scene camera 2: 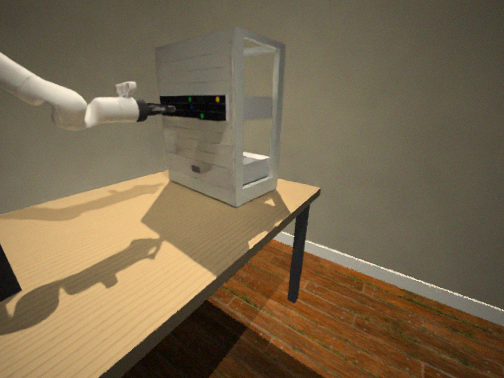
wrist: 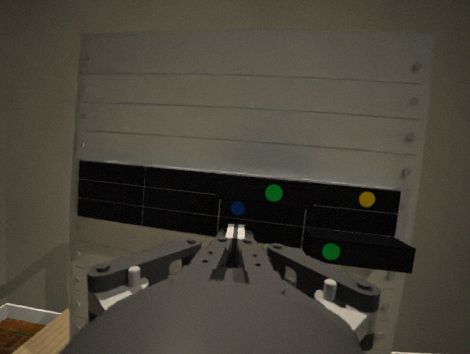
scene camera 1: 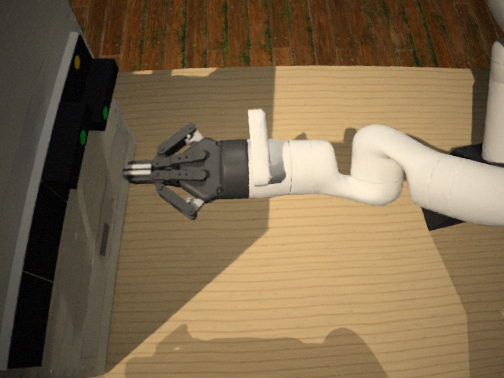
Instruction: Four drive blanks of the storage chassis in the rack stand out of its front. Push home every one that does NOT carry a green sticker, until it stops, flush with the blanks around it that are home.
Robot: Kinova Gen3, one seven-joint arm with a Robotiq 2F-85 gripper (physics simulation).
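Places are measured from the arm's base along level axes (x back, y left, z down), in millimetres.
Pixels of known places: gripper, fingertip midpoint: [scene camera 2: 174,108] [wrist: 236,235] [scene camera 1: 124,172].
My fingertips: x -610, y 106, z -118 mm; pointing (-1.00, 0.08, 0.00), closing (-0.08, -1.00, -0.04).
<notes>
Behind a point stands the place of what it marks.
The black storage chassis [scene camera 1: 37,250] @(x -698, y 219, z -142 mm) [scene camera 2: 172,100] @(x -700, y 253, z -148 mm) [wrist: 110,192] @(x -700, y 301, z -124 mm) has three rows of blanks. A green-stickered blank [scene camera 1: 67,155] @(x -670, y 104, z -166 mm) [wrist: 250,187] @(x -661, y 99, z -156 mm) in the top row stands out. Another green-stickered blank [scene camera 1: 102,82] @(x -667, y -37, z -109 mm) [wrist: 370,255] @(x -658, y -35, z -97 mm) stands out at the bottom right. The blank with the yellow sticker [scene camera 1: 77,62] @(x -693, y -43, z -152 mm) [scene camera 2: 217,99] @(x -693, y -42, z -152 mm) [wrist: 367,199] @(x -693, y -43, z -152 mm), top right, looks flush. The blank with the blue sticker [scene camera 2: 191,107] @(x -696, y 116, z -122 mm) [wrist: 237,208] @(x -696, y 114, z -124 mm), middle row, looks level with its neighbours; the green-stickered blank above partly hides its top edge. My gripper [scene camera 1: 129,171] @(x -610, y 106, z -119 mm) [scene camera 2: 174,109] @(x -610, y 106, z -119 mm) [wrist: 236,235] @(x -610, y 106, z -119 mm) is shut and empty, its tips a gap in front of the chassis.
The light grey rack [scene camera 2: 237,150] @(x -718, y -114, z 23 mm) [wrist: 250,55] @(x -711, y 116, z -329 mm) stands on the wooden table [scene camera 1: 325,275] @(x -285, y 167, z 259 mm) [scene camera 2: 100,240] @(x -268, y 48, z 259 mm). Plain panels lie above and below the chassis. The protruding bottom right blank is to the right of my fingers in the wrist view. A wall is behind the rack.
</notes>
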